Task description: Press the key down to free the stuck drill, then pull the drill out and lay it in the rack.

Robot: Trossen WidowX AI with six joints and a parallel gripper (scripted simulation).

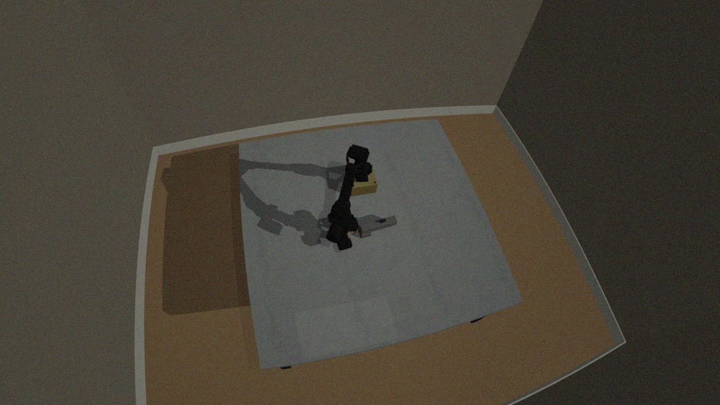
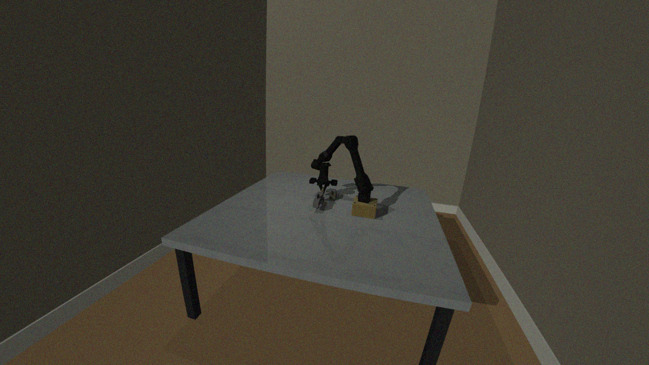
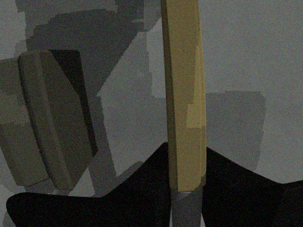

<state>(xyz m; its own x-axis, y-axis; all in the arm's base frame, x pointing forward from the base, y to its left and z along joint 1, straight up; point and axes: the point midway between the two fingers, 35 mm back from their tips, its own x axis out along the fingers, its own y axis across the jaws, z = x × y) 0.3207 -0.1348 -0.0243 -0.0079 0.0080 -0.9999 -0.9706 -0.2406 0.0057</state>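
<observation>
Now: the drill 4 cm to the left of my gripper tip, 3 cm above it and 1 cm behind it. From my gripper tip the other things lie so: rack: 8 cm behind, 1 cm to the left; small dark key: 21 cm to the left, 5 cm behind, 4 cm above; grey housing block: 19 cm to the left, 5 cm behind, 2 cm above.
</observation>
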